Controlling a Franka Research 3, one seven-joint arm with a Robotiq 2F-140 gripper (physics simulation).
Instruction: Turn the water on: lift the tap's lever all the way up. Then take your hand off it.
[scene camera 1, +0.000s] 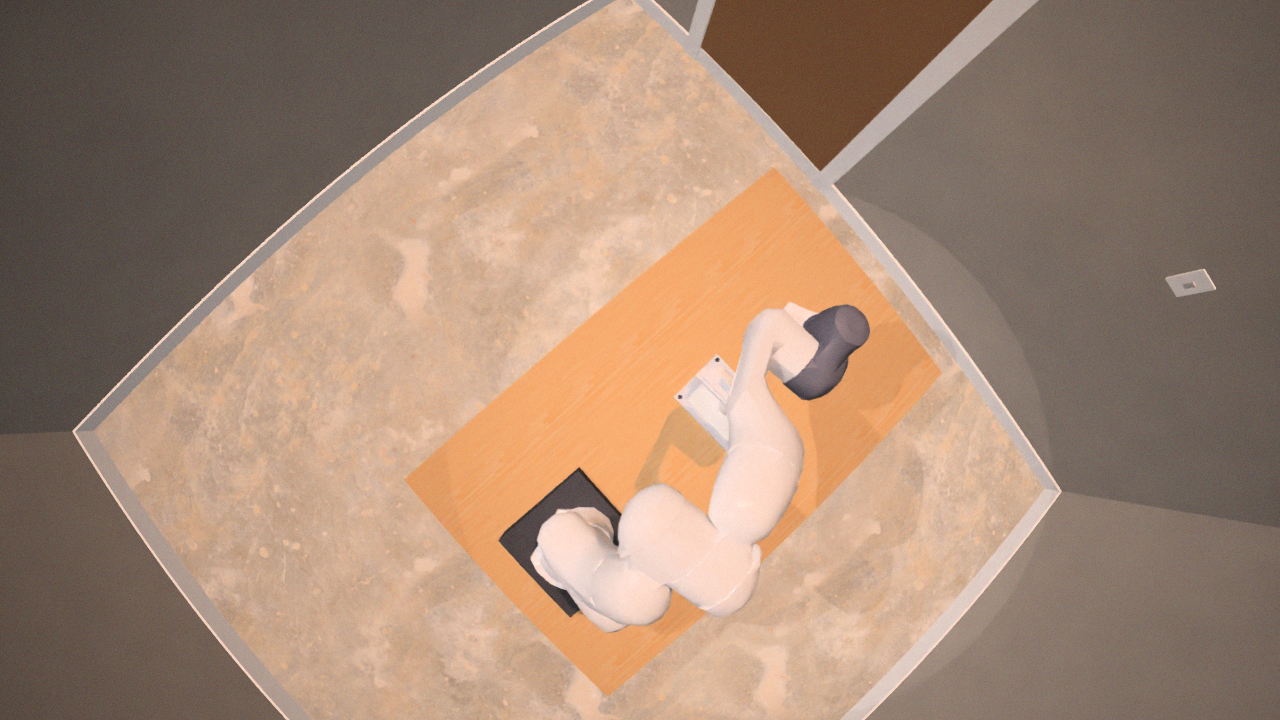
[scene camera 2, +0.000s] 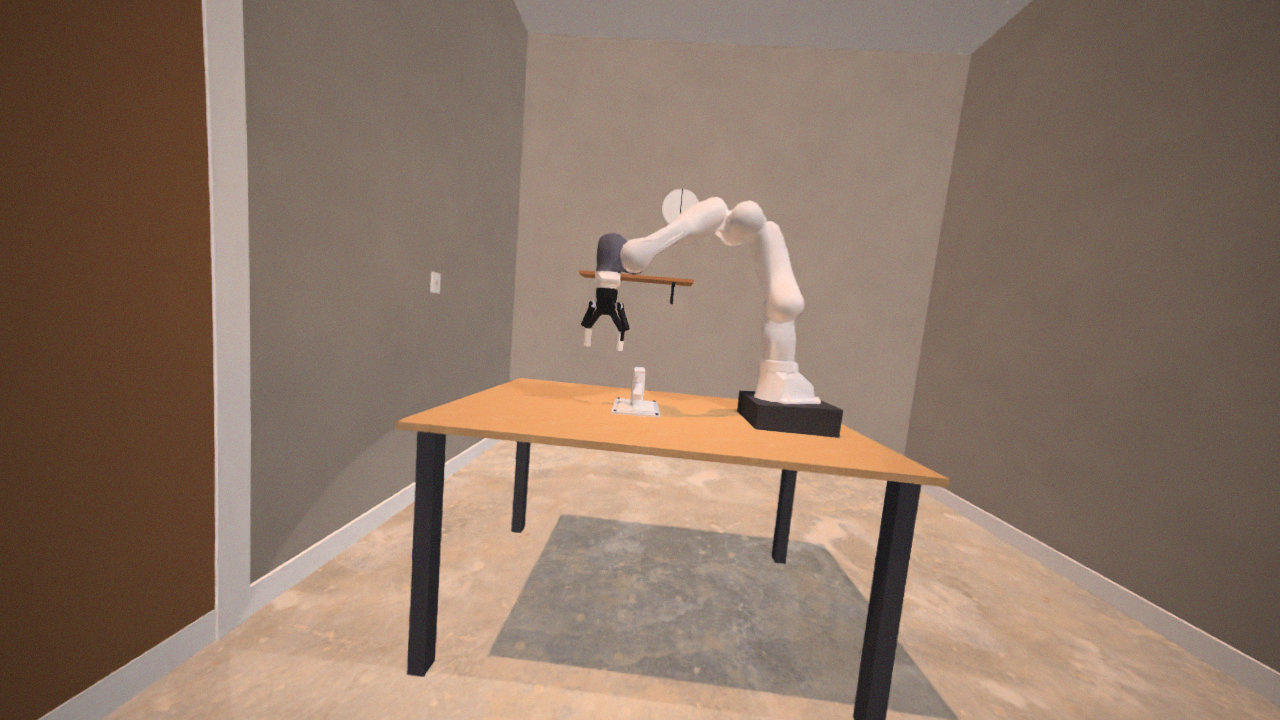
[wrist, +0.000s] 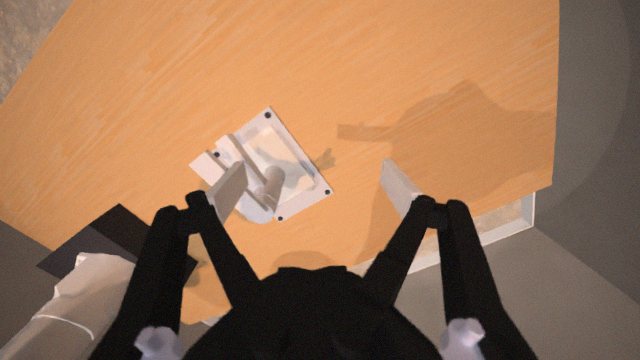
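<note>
A white tap (scene camera 2: 638, 386) (wrist: 273, 181) stands on a white base plate (scene camera 1: 694, 386) (scene camera 2: 621, 410) (wrist: 302, 200) with dark screws at its corners. In the wrist view two flat bars run from the tap's round post toward the upper left; the lower bar is partly hidden by the left finger. Which bar is the lever, and how high it stands, I cannot tell for sure. My gripper (scene camera 2: 604, 347) (wrist: 313, 171) is open and empty, pointing down. It hangs above the tap's height and a little left of it in scene camera 2, touching nothing. The arm hides the gripper and most of the tap in scene camera 1.
The wooden table (scene camera 1: 581, 376) (scene camera 2: 537, 420) (wrist: 350, 60) bears the plate and the arm's black base block (scene camera 1: 572, 488) (scene camera 2: 787, 418) (wrist: 120, 225). In scene camera 2 a wooden shelf (scene camera 2: 657, 279) and a white disc (scene camera 2: 674, 205) show behind the arm.
</note>
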